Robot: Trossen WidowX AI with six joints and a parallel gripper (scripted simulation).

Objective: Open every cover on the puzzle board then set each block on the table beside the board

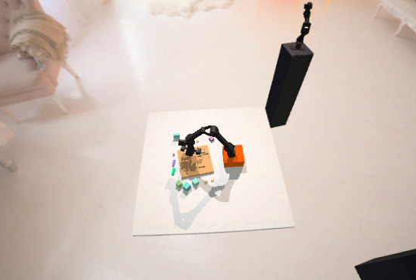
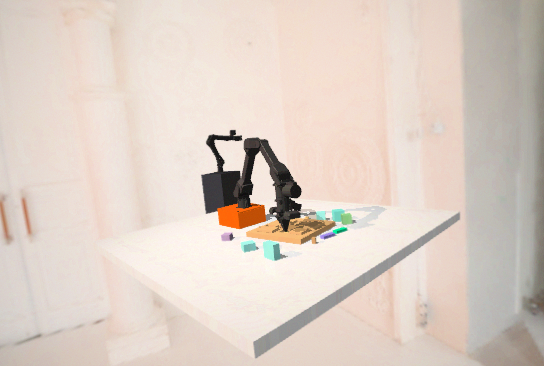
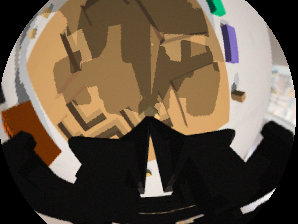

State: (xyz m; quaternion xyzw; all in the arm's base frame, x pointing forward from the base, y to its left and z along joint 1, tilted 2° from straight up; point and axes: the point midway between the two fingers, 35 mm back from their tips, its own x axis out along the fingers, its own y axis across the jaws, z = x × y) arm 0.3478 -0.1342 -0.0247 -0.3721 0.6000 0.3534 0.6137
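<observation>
Right now my gripper tip is 6 cm to the right of the tan puzzle board and 1 cm past it. From my gripper tip the other things lie so: purple bar (18 cm ahead, 4 cm to the left, 1 cm below); then green bar (20 cm ahead, 13 cm to the left, 1 cm below); then purple block (23 cm behind, 13 cm to the right, 1 cm below).
</observation>
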